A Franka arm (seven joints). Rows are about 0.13 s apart.
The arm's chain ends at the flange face. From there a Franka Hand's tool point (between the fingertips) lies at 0.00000 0.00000 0.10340 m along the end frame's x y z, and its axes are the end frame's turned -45 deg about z.
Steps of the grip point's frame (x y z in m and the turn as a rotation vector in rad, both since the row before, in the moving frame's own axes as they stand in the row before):
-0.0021 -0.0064 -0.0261 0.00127 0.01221 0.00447
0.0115 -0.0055 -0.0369 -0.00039 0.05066 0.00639
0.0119 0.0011 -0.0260 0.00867 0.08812 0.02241
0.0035 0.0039 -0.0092 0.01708 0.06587 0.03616
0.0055 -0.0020 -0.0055 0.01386 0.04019 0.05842
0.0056 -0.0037 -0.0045 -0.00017 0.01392 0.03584
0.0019 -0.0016 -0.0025 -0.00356 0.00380 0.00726
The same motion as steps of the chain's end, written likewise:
-0.0068 -0.0021 -0.0261 0.00953 0.00774 0.00447
0.0005 -0.0084 -0.0368 0.03555 0.03610 0.00639
0.0033 -0.0006 -0.0256 0.06844 0.05618 0.02241
0.0016 0.0063 -0.0090 0.05865 0.03450 0.03616
0.0004 -0.0014 -0.0054 0.03822 0.01862 0.05842
0.0003 -0.0056 -0.0045 0.00972 0.00996 0.03584
-0.0003 -0.0025 -0.0025 0.00017 0.00520 0.00726

